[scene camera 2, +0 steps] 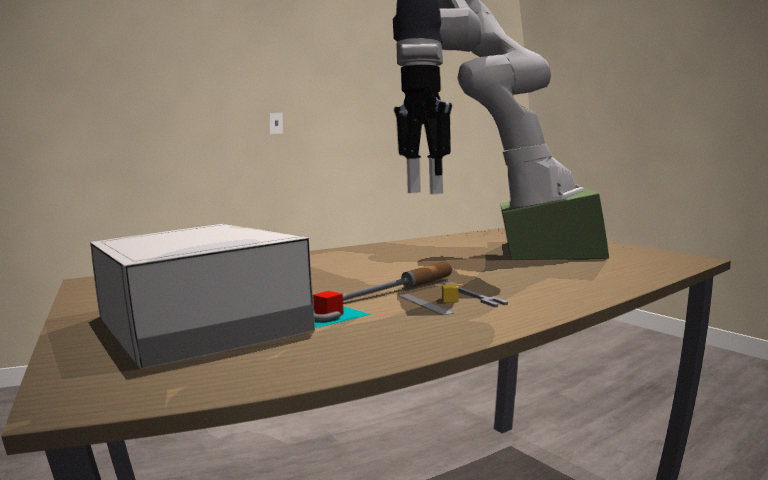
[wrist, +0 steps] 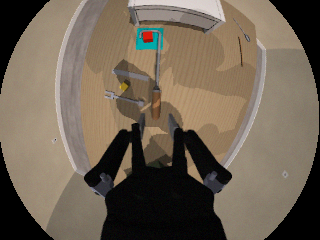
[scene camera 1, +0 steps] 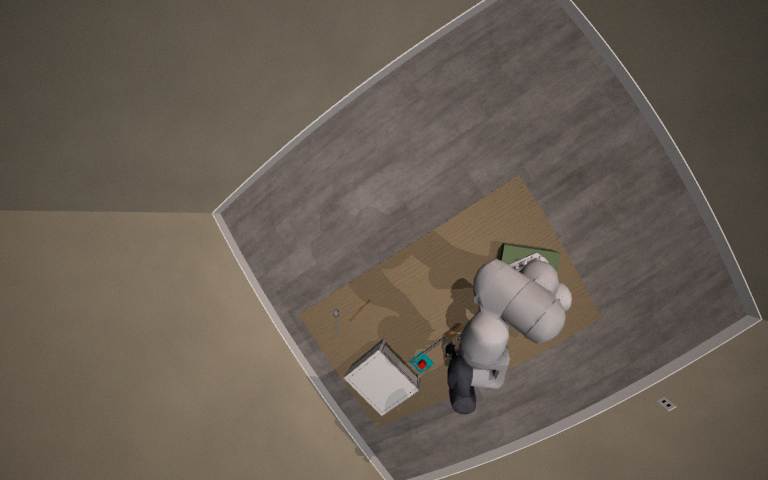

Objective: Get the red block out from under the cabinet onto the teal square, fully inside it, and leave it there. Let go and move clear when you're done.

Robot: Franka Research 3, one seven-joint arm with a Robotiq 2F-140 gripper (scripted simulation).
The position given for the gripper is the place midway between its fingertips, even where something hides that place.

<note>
In view: the gripper [scene camera 2: 425,193].
The gripper is seen too in the wrist view [wrist: 156,119].
</note>
